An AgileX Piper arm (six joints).
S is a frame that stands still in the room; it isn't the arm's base.
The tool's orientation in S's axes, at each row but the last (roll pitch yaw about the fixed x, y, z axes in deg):
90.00 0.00 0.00
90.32 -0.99 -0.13
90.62 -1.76 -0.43
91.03 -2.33 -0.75
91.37 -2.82 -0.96
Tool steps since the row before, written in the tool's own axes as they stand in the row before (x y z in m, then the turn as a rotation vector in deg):
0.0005 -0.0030 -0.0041 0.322 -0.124 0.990
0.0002 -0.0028 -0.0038 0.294 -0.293 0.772
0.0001 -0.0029 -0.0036 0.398 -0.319 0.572
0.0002 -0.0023 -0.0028 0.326 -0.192 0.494
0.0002 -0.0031 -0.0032 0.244 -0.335 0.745
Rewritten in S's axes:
0.0005 0.0041 -0.0030 0.322 -0.990 -0.124
0.0003 0.0038 -0.0028 0.297 -0.771 -0.292
0.0002 0.0036 -0.0029 0.404 -0.572 -0.313
0.0003 0.0028 -0.0022 0.327 -0.495 -0.187
0.0004 0.0033 -0.0030 0.249 -0.741 -0.340

